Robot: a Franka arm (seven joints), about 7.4 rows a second.
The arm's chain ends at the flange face. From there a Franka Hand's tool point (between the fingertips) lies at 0.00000 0.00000 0.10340 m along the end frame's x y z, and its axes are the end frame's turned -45 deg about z.
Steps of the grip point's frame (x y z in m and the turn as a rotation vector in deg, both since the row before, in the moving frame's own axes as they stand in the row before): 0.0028 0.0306 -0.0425 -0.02 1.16 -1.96; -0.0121 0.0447 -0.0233 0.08 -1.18 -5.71; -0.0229 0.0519 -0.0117 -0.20 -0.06 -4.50; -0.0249 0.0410 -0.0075 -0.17 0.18 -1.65; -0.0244 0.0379 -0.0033 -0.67 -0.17 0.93
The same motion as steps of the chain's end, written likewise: 0.0221 0.0211 -0.0425 0.81 0.83 -1.96; 0.0246 0.0387 -0.0233 -0.78 -0.89 -5.71; 0.0203 0.0526 -0.0117 -0.18 0.10 -4.50; 0.0109 0.0466 -0.0075 0.01 0.25 -1.65; 0.0089 0.0430 -0.0033 -0.59 0.35 0.93
